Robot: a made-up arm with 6 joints. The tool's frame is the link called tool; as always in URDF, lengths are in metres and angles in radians. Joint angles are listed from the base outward. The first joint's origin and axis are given. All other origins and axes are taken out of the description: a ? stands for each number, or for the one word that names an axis. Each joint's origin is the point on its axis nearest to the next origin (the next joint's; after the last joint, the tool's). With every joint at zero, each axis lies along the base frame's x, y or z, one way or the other. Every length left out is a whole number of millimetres.
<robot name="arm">
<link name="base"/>
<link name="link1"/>
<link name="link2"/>
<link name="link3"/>
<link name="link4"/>
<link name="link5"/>
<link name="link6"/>
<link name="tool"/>
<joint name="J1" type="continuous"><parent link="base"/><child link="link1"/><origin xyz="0 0 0.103" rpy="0 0 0"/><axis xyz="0 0 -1"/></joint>
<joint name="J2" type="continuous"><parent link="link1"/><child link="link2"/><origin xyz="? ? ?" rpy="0 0 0"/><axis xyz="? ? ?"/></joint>
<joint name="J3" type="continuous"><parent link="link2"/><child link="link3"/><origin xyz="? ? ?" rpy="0 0 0"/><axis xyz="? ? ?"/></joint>
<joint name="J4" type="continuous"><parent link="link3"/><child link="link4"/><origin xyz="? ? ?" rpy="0 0 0"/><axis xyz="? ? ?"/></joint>
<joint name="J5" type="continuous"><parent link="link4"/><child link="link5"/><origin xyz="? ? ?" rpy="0 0 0"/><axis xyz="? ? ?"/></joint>
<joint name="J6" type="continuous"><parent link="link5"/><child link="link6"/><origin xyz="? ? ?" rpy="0 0 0"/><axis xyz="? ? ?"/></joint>
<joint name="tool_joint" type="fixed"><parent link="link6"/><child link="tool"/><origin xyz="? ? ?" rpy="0 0 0"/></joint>
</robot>
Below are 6 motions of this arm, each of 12 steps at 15 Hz.
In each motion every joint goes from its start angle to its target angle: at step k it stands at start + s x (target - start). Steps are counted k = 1, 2, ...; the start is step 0. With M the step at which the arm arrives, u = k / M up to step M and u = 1 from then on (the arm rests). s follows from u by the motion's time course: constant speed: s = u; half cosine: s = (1 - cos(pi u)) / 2; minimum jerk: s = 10 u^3 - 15 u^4 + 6 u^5.
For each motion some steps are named. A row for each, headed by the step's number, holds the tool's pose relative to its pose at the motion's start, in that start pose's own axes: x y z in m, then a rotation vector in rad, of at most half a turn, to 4 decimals.
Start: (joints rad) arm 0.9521 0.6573 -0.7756 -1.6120 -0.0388 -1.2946
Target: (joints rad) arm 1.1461 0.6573 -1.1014 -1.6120 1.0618 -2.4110
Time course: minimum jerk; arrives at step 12
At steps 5, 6, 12:
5: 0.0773 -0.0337 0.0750 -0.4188 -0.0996 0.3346
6: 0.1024 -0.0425 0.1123 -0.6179 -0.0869 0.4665
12: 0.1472 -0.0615 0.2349 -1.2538 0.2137 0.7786

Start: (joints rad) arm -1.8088 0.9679 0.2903 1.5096 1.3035 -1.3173
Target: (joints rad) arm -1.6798 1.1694 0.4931 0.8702 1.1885 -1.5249
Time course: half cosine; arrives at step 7
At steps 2, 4, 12:
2: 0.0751 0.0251 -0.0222 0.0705 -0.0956 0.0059
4: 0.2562 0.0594 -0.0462 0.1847 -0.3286 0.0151
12: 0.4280 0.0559 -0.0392 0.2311 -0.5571 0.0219

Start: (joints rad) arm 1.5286 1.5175 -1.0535 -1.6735 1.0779 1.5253
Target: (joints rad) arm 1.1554 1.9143 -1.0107 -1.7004 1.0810 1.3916
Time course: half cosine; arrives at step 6
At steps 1, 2, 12:
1: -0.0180 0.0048 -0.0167 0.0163 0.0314 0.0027
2: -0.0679 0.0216 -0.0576 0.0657 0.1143 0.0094
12: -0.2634 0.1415 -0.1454 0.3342 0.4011 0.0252

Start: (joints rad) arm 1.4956 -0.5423 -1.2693 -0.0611 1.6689 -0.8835
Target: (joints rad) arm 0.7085 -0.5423 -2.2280 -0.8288 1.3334 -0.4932
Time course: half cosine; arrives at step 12
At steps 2, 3, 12:
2: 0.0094 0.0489 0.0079 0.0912 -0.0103 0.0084
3: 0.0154 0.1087 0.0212 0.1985 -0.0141 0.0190
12: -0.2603 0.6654 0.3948 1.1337 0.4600 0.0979

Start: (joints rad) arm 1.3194 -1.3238 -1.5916 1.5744 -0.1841 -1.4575
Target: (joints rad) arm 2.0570 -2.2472 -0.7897 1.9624 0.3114 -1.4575
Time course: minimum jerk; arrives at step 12
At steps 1, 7, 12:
1: 0.0019 0.0014 0.0007 -0.0013 -0.0018 -0.0065
7: 0.2360 0.0176 0.0520 -0.4594 -0.1135 -0.8210
12: 0.3087 -0.0773 0.0608 -0.9016 -0.1299 -1.1560

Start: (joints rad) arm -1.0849 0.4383 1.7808 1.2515 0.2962 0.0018
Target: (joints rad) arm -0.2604 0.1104 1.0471 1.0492 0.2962 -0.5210
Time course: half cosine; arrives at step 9
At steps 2, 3, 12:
2: 0.1012 -0.0151 -0.0157 -0.0467 -0.0597 0.1544
3: 0.2184 -0.0275 -0.0215 -0.1144 -0.1273 0.3236
12: 0.8231 -0.0268 0.1837 -0.7864 -0.4156 1.0663

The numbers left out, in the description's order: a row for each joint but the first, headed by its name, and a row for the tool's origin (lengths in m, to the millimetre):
J2: xyz 0.454 0.111 0, axis 1 0 0
J3: xyz 0 0.323 0.084, axis 0 -1 0
J4: xyz 0.027 0 -0.326, axis 0 0 -1
J5: xyz 0.168 -0.286 0, axis 0 -1 0
J6: xyz -0.007 0 -0.275, axis 0 0 -1
tool: xyz 0.098 -0.091 0

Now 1 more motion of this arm.
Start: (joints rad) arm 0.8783 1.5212 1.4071 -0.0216 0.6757 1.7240
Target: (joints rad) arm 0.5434 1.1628 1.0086 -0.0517 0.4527 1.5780
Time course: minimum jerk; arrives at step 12
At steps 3, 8, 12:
3: -0.0012 -0.0660 0.0239 -0.1012 0.0079 0.0483
8: 0.0385 -0.4307 0.2913 -0.7633 0.0825 0.3821
12: 0.0651 -0.5065 0.4005 -0.9613 0.1134 0.4886

